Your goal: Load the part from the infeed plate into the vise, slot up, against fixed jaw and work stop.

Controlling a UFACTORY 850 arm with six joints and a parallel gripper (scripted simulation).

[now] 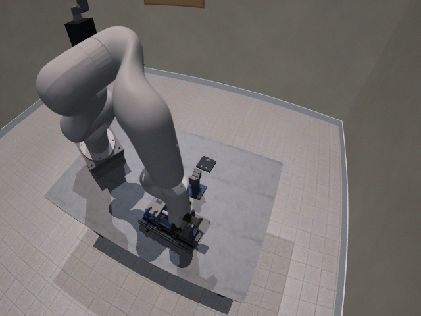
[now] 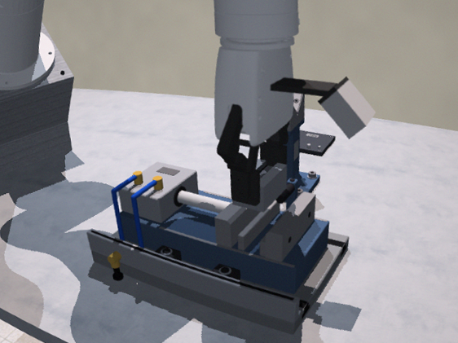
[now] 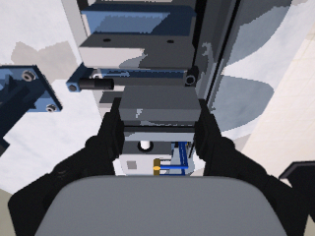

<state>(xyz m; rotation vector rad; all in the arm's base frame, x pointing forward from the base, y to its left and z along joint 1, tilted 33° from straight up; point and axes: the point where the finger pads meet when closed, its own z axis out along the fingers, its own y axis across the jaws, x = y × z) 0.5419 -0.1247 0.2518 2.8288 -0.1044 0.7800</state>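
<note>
Right now my hand is 30 mm short of the fixed jaw, 20 mm to the right of it and 70 mm above it. The rest, counted from my hand: black work stop 10 mm ahead, 70 mm to the left, 60 mm below; then part 10 mm below; then moving jaw 30 mm behind, 20 mm to the left, 70 mm below.
</note>
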